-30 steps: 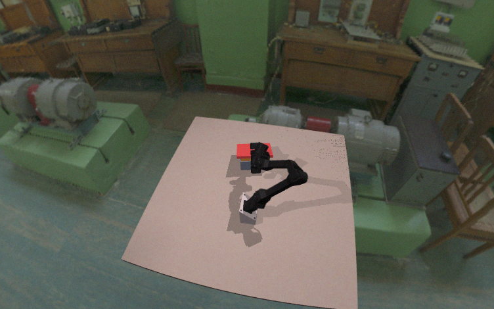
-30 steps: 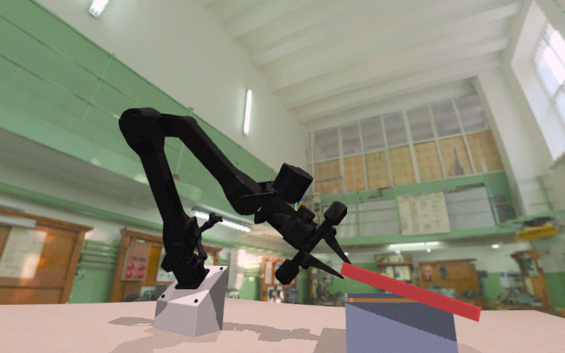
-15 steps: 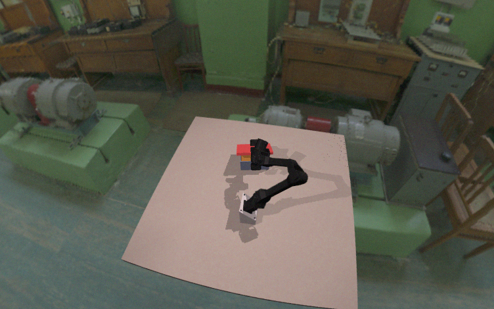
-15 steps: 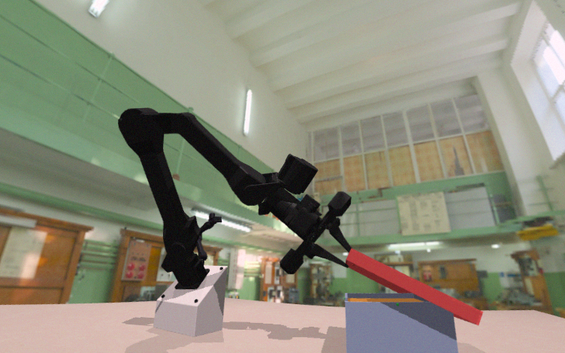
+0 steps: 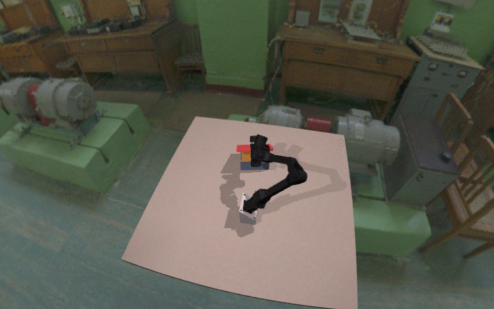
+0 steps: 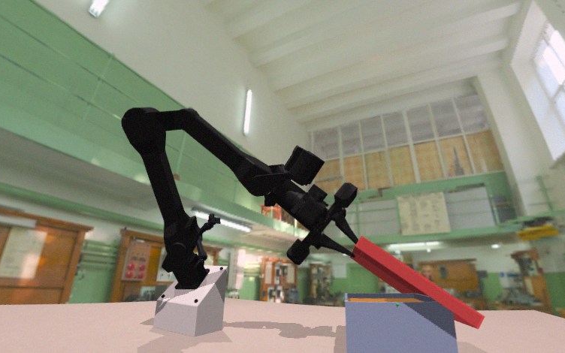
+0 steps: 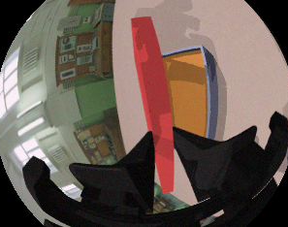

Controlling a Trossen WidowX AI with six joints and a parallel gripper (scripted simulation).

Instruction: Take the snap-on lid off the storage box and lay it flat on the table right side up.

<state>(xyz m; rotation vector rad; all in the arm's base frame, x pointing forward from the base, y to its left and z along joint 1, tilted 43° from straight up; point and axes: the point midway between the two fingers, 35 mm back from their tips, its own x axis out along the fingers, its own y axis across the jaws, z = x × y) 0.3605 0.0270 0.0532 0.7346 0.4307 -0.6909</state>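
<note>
The lid lies 7 cm ahead of my gripper tip, 1 cm to the left of it and 5 cm below it. From my gripper tip the other things lie so: grey-blue storage box: 4 cm ahead, 12 cm below.
</note>
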